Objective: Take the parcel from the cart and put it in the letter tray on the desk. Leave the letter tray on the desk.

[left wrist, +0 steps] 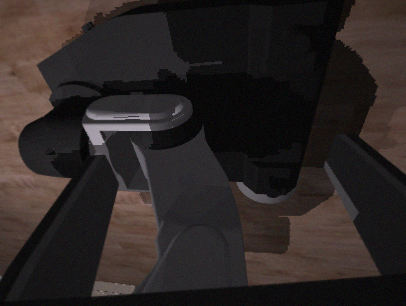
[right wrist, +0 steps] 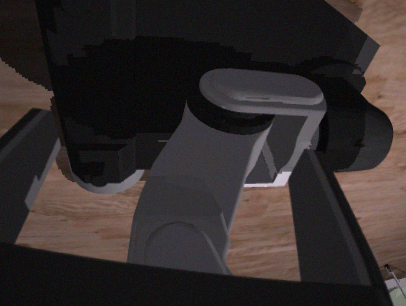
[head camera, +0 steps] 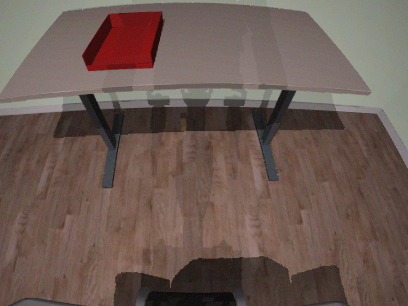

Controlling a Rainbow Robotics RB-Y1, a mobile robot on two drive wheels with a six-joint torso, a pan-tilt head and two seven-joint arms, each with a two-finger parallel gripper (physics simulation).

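Places are measured from the robot's base along level axes (x ahead, y left, z up), in millimetres.
Pixels of known places: left gripper, fingertip midpoint: (left wrist: 219, 160); right gripper, fingertip midpoint: (right wrist: 178, 146); robot's base, link origin: (head camera: 191, 304).
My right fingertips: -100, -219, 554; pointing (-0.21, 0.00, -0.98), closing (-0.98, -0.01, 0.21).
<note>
Ahead of a thing's pixels: the offset from my right fingertips to its top centre, as dx, dy, dz. Level surfaces: height alone.
The red letter tray @[+1115, +505, +468] (head camera: 120, 44) stands on the left part of the desk @[dz +398] (head camera: 280, 55) in the head view. No parcel shows inside it. The cart does not show in the head view, and I cannot make out a parcel for certain in any view. My left gripper (left wrist: 219, 160) is open, with its two fingers wide apart and nothing between them. My right gripper (right wrist: 178, 146) is open and empty too. Both hang down beside my own base, away from the desk and tray.
A small tan object @[+1418, +311, -492] (head camera: 183, 121), too small to identify, is low under the desk near the wall. Dark desk legs (head camera: 100, 122) (head camera: 278, 117) stand on the wooden floor @[dz -552] (head camera: 192, 210). In the right wrist view, a pale object (right wrist: 398, 291) shows at the bottom right corner.
</note>
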